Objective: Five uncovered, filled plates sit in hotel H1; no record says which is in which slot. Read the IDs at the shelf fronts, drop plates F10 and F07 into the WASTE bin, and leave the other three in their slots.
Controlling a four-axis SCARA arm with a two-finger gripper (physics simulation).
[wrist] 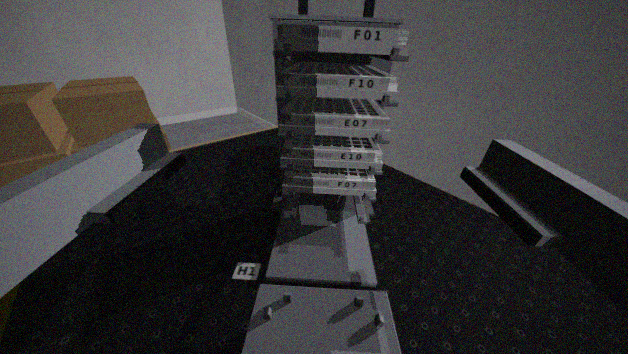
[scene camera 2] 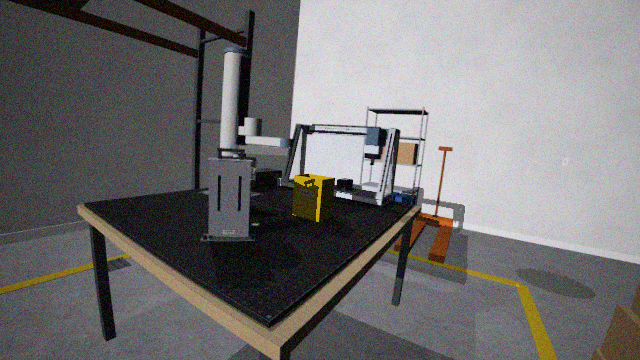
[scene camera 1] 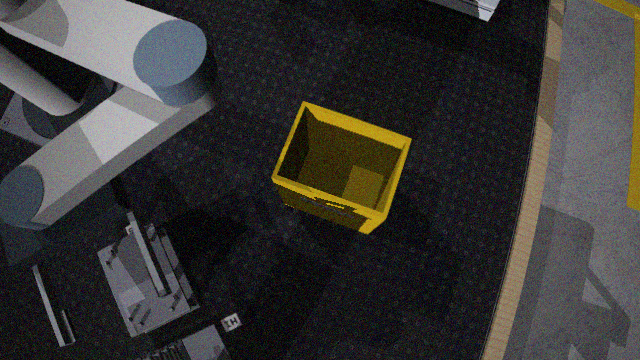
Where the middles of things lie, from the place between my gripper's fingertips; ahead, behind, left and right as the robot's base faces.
I see the RG stand (scene camera 1: 134, 292) 160 mm below my hand, 50 mm behind it and 40 mm to the left of it. The rest, counted from my hand: hotel H1 (scene camera 2: 228, 218) (150 mm to the right, 140 mm ahead, 70 mm below).
